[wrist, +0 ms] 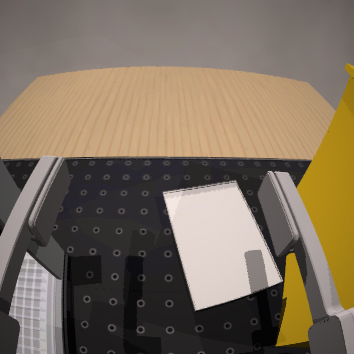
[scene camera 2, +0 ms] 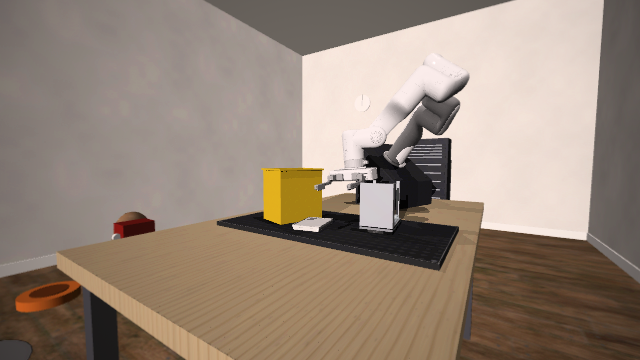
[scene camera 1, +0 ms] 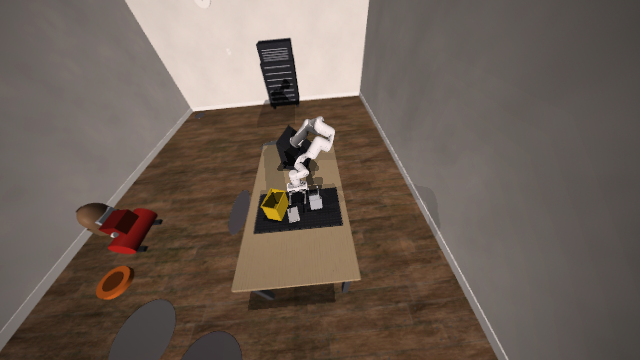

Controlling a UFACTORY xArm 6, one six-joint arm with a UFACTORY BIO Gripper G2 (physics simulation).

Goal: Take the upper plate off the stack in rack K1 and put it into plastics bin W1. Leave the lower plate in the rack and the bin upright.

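Frame: origin at the arm's base, x up, y ahead, z left, level; metres.
Where they show: hand, its tool point: (wrist: 165,208) (scene camera 2: 335,186) (scene camera 1: 297,201); arm's base, origin of its link: (scene camera 2: 393,160) (scene camera 1: 295,142).
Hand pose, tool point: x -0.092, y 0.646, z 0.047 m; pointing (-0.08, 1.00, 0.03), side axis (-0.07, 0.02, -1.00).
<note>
Things, the pixels of their top centre, and the offset from my tool point. Level surfaces: height alone.
- rack, centre of its top: (scene camera 2: 382,181) (scene camera 1: 313,192) dx +0.019, dy -0.068, dz +0.129 m
- white gridded plate, centre of its top: (wrist: 6,312) dx -0.090, dy -0.058, dz +0.132 m
- yellow bin, centre of its top: (scene camera 2: 292,168) (scene camera 1: 273,198) dx +0.056, dy -0.002, dz -0.180 m
- flat white block, centre of its top: (wrist: 219,235) (scene camera 2: 313,221) (scene camera 1: 293,214) dx -0.110, dy +0.046, dz -0.051 m
- black perforated mat, height of its surface: dx -0.124 m
- wooden table, height of its surface: dx -0.137 m
The rack (scene camera 1: 315,202) (scene camera 2: 377,206), light grey, stands upright on the mat. In the wrist view its wall (wrist: 50,261) shows at lower left, with a white gridded plate (wrist: 30,295) inside. How many plates are stacked there cannot be told. The yellow bin (scene camera 1: 274,212) (scene camera 2: 292,197) (wrist: 332,215) stands upright on the other side. A flat white block (scene camera 1: 293,215) (scene camera 2: 312,224) (wrist: 220,240) lies on the mat in front, between them. My gripper (scene camera 1: 297,197) (scene camera 2: 335,187) (wrist: 165,207) is partly open and empty, above the mat between bin and rack, near the height of their tops.
The black perforated mat (scene camera 1: 325,222) (scene camera 2: 425,255) (wrist: 100,175) lies on the wooden table (scene camera 1: 300,255) (scene camera 2: 250,295) (wrist: 165,110). A black angular object (scene camera 1: 286,147) (scene camera 2: 417,185) stands at the arm's base. A dark cabinet (scene camera 1: 278,72) stands by the far wall.
</note>
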